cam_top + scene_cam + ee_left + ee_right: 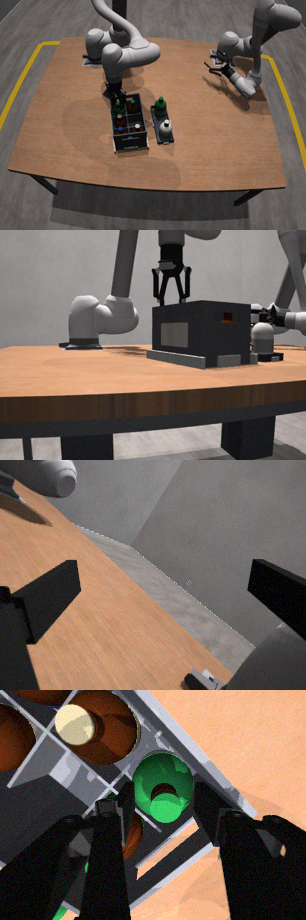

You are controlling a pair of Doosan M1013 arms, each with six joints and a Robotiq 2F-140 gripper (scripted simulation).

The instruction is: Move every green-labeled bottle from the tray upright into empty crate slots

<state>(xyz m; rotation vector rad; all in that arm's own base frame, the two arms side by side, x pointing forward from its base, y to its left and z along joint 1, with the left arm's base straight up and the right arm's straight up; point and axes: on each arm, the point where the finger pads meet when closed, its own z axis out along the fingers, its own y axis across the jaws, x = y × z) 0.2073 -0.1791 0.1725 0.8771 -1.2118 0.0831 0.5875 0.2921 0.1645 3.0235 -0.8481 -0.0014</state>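
Now: right hand 80 mm short of the crate, 80 mm above it and 60 mm to the right of it. Also, from my right hand: tray (270 mm to the left, 150 mm below, 50 mm ahead); white bottle (280 mm to the left, 130 mm ahead, 80 mm below).
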